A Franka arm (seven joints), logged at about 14 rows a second.
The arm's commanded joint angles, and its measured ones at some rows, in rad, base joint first. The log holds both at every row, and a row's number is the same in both.
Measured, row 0:
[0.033, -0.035, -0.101, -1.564, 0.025, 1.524, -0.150]
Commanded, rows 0 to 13:
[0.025, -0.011, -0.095, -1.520, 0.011, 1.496, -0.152]
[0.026, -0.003, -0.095, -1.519, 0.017, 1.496, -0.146]
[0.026, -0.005, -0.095, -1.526, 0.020, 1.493, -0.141]
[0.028, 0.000, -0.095, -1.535, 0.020, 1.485, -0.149]
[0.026, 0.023, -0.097, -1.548, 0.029, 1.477, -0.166]
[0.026, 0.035, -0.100, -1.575, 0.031, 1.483, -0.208]
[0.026, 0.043, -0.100, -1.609, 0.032, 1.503, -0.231]
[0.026, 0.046, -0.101, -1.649, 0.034, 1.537, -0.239]
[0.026, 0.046, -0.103, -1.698, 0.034, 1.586, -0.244]
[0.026, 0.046, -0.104, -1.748, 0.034, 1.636, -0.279]
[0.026, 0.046, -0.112, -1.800, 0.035, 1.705, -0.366]
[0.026, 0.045, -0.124, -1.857, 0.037, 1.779, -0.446]
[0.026, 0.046, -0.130, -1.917, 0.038, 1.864, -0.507]
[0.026, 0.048, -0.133, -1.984, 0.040, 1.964, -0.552]
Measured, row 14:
[0.033, 0.076, -0.126, -1.859, 0.026, 1.827, -0.450]
